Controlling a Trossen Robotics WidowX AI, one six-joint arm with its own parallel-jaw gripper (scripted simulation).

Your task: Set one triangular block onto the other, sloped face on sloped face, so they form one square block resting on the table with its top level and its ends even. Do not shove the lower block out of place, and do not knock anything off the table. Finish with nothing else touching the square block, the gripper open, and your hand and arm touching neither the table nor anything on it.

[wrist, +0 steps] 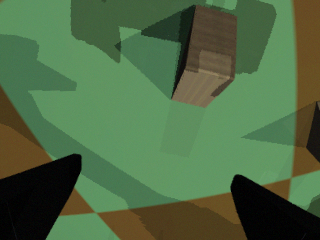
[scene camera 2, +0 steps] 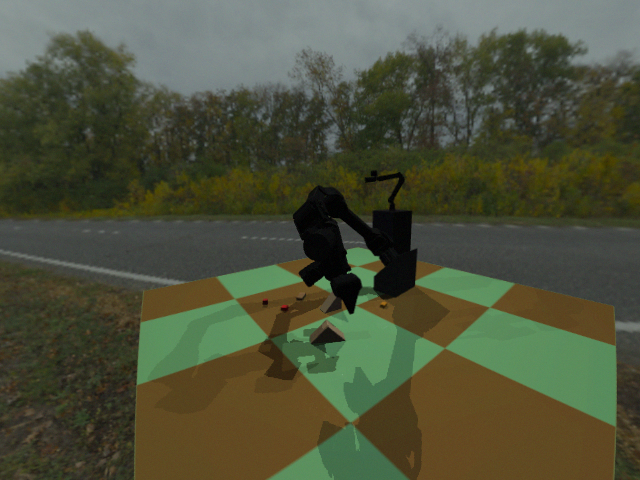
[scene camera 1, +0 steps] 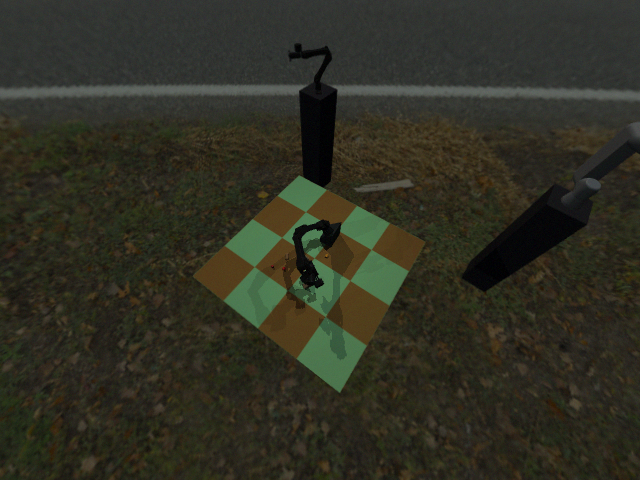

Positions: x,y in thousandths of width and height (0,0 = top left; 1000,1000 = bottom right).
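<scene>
I see my gripper (scene camera 2: 541,636), and my gripper also shows in the wrist view (wrist: 498,723). My gripper is open and holds nothing. A wooden block (wrist: 652,277) is here in my sight too.
</scene>
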